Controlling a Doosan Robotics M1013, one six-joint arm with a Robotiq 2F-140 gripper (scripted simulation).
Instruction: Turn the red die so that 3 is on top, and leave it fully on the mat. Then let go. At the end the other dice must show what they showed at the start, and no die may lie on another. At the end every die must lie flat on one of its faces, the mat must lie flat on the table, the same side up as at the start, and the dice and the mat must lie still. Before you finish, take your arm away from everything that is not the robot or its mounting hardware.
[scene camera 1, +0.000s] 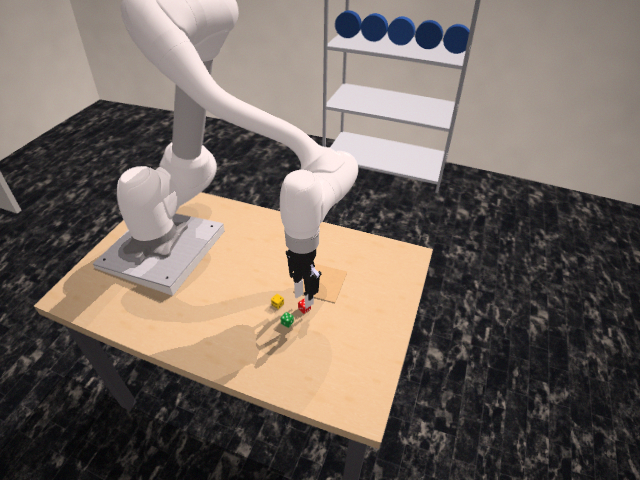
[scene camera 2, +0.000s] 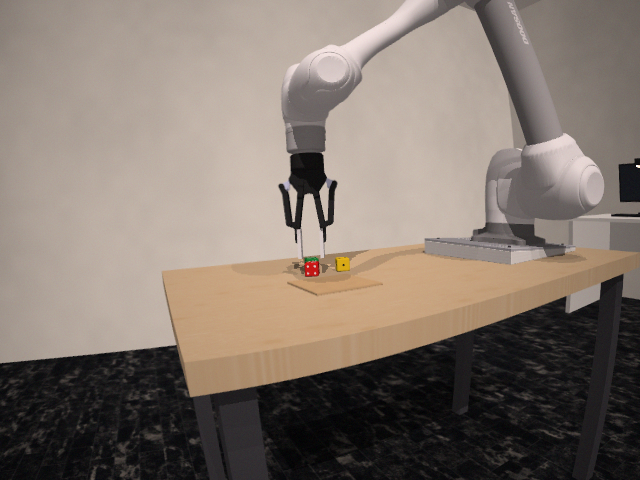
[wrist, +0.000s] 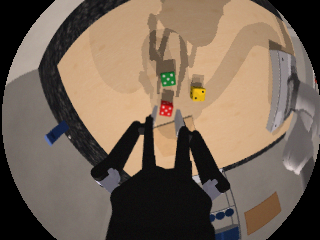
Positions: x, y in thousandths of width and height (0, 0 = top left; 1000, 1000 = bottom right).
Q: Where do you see a mat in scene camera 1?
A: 518, 584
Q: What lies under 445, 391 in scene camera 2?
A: The gripper.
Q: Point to the gripper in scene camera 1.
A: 476, 626
